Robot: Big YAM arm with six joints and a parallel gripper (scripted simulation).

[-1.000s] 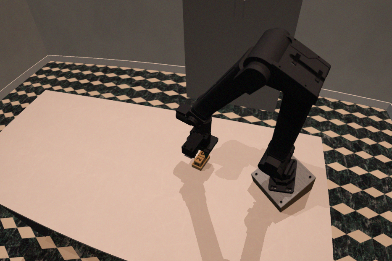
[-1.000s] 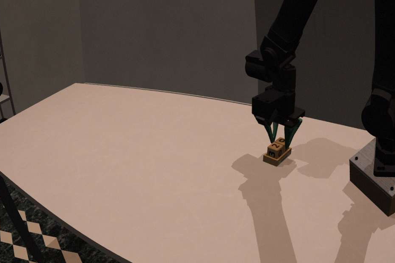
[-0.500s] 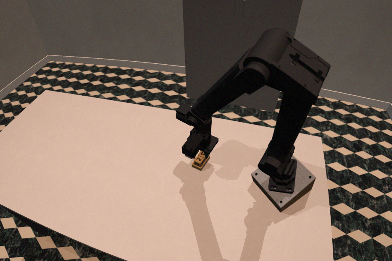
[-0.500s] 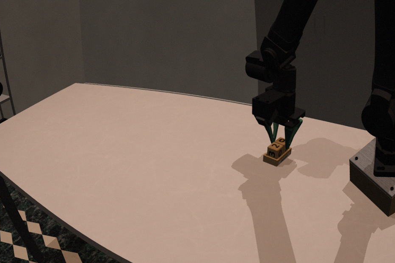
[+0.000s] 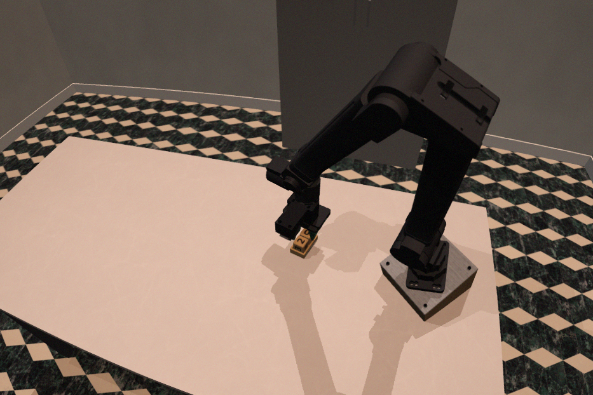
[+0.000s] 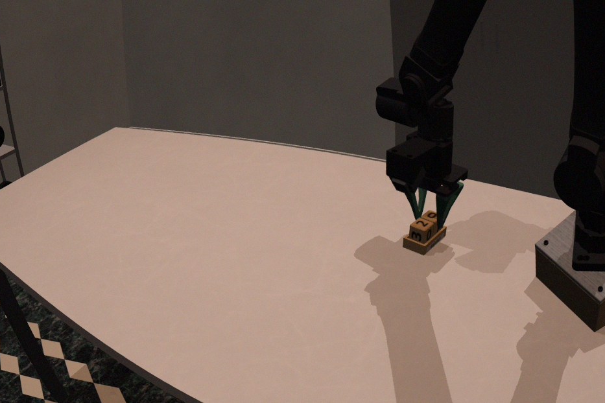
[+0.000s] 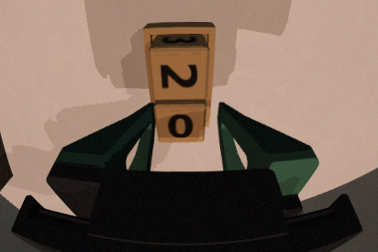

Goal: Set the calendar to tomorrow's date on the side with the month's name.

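Right now my hand is 20 mm to the right of the tray and 20 mm above it.
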